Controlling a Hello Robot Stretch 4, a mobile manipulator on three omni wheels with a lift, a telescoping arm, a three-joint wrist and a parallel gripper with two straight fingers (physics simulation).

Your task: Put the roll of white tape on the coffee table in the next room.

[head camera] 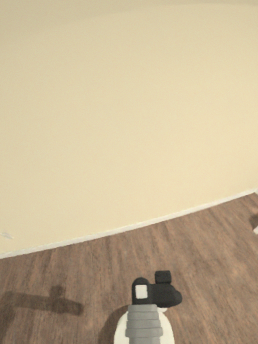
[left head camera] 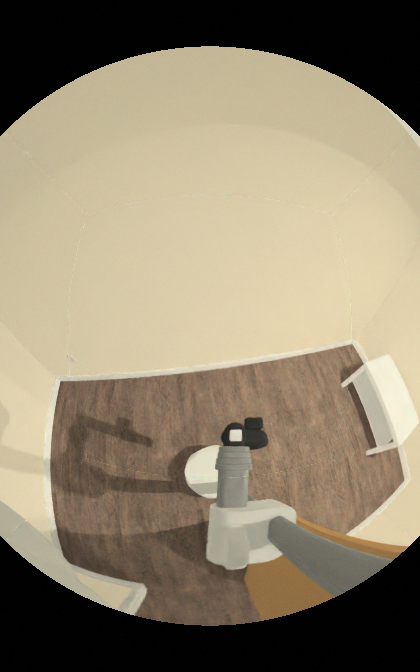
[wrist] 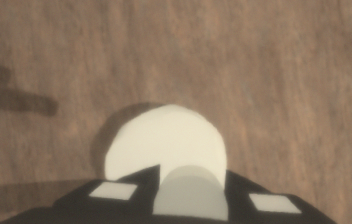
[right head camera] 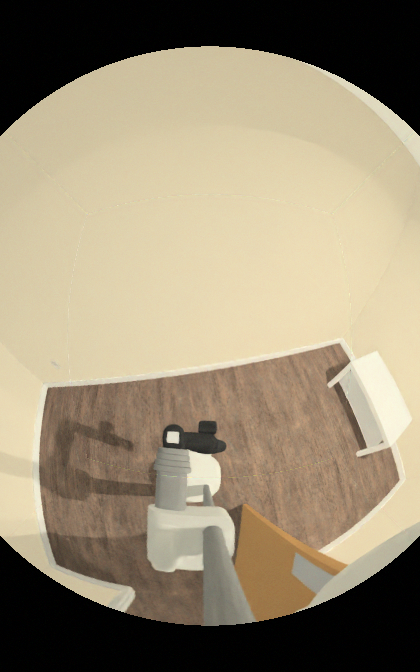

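Pixels of known places: gripper, fingertip midpoint: [wrist: 191,183]; robot's base at its link origin: [wrist: 171,156].
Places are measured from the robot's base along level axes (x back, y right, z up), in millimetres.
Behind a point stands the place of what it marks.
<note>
My gripper [wrist: 191,183] @[z 720, x -164, y 88 mm] points down and is shut on the roll of white tape [wrist: 190,201] @[z 744, x -160, y 88 mm], a pale rounded shape between the two black fingers at the bottom of the wrist view. The fingers stand well apart on its sides. In the head views the black wrist [head camera: 156,294] @[z 975, x -164, y 49 mm] [left head camera: 244,435] [right head camera: 192,440] hides the fingers and the tape. A white table [left head camera: 392,400] [right head camera: 382,400] with legs stands by the wall at the right of the left and right head views; I cannot tell whether it is the coffee table.
A plain cream wall [head camera: 130,125] @[z 1240, x -966, y 2 mm] [left head camera: 210,280] [right head camera: 210,280] with a white baseboard stands ahead. An orange-brown door [left head camera: 285,590] [right head camera: 267,565] is at the lower right, close to the arm. A white door frame [left head camera: 137,597] [right head camera: 122,597] shows at the lower left. My white base [wrist: 172,135] @[z 187, x -116, y 19 mm] lies below the gripper.
</note>
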